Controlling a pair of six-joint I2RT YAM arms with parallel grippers.
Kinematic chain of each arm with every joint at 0, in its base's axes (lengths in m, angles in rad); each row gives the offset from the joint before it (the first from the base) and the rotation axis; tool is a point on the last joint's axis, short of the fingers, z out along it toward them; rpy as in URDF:
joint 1: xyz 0 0 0.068 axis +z
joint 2: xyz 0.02 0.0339 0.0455 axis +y
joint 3: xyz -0.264 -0.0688 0 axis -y
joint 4: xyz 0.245 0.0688 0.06 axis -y
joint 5: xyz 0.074 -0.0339 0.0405 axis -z
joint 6: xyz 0.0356 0 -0.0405 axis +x
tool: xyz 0 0 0 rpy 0 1.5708 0
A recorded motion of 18 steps. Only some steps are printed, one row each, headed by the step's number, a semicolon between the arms.
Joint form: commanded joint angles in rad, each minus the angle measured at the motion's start. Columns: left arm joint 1, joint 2, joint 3, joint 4, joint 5, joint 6; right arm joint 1, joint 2, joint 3, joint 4, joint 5, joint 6.
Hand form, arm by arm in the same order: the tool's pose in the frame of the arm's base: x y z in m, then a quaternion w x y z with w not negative. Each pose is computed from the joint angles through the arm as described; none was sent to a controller.
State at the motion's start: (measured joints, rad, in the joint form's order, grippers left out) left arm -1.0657 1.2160 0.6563 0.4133 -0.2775 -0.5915; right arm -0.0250 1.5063 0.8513 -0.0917 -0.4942 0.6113
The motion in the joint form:
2: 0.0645 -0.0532 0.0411 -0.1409 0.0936 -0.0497; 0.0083 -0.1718 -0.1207 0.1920 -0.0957 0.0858
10: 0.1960 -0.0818 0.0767 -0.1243 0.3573 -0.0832; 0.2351 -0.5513 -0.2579 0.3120 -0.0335 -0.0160
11: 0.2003 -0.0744 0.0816 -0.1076 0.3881 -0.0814; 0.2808 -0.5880 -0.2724 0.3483 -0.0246 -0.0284
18: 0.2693 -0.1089 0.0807 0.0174 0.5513 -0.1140; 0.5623 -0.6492 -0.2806 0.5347 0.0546 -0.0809
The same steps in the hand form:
2: 0.1501 -0.2223 0.2786 0.48317 0.08019 0.76672 -0.41504; 0.2849 0.0150 0.2304 0.37526 0.14927 0.82355 0.39833
10: 0.1695 -0.2052 0.3000 0.45622 0.09898 0.73892 -0.48586; 0.2130 0.0637 0.2837 0.50493 -0.02821 0.74836 0.42919
11: 0.1707 -0.2065 0.3018 0.45334 0.10804 0.73277 -0.49584; 0.2038 0.0715 0.2896 0.52102 -0.05560 0.72995 0.43889
18: 0.1750 -0.1927 0.3235 0.46354 0.13013 0.67373 -0.56061; 0.1676 0.1175 0.3180 0.56664 -0.16795 0.63343 0.49948

